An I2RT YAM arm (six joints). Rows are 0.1 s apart.
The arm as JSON. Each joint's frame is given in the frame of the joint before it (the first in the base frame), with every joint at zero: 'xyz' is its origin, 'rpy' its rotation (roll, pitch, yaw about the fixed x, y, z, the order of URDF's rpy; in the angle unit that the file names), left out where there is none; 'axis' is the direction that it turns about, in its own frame. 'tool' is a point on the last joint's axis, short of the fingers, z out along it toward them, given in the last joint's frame.
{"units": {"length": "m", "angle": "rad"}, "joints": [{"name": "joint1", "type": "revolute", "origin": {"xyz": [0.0, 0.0, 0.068], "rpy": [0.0, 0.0, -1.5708]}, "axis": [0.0, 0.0, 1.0]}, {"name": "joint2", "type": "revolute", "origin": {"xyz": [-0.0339, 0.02, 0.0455], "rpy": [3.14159, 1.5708, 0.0]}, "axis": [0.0, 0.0, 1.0]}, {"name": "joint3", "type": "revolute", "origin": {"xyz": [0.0, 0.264, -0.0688], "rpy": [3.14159, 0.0, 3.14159]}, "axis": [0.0, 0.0, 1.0]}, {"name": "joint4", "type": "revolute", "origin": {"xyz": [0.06, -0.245, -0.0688], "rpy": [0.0, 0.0, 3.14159]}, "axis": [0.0, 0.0, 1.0]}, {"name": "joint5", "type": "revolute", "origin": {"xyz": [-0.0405, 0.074, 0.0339], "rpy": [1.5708, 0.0, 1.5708]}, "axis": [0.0, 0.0, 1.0]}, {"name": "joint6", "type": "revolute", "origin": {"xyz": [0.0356, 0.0, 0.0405], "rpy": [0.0, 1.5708, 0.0]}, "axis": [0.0, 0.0, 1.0]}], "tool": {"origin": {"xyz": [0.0, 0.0, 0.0], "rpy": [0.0, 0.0, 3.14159]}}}
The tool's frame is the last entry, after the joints.
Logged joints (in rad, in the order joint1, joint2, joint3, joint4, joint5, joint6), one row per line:
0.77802, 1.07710, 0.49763, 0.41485, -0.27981, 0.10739
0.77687, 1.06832, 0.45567, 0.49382, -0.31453, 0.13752
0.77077, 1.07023, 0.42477, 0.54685, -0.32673, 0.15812
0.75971, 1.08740, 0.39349, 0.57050, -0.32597, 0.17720
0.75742, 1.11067, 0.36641, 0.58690, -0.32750, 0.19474
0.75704, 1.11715, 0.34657, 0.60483, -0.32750, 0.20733
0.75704, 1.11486, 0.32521, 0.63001, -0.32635, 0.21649
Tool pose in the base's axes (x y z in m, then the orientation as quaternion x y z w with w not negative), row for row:
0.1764, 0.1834, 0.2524, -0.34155, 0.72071, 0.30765, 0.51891
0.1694, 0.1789, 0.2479, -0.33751, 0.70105, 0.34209, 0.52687
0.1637, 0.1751, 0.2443, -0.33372, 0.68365, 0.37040, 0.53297
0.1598, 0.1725, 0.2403, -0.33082, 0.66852, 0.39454, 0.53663
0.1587, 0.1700, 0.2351, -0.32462, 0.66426, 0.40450, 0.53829
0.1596, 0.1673, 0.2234, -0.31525, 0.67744, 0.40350, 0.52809
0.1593, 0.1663, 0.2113, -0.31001, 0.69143, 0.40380, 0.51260
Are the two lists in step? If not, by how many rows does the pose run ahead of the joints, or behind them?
The pose runs 2 rows behind the joints: the pose in row i belongs to the joints in row i - 2.
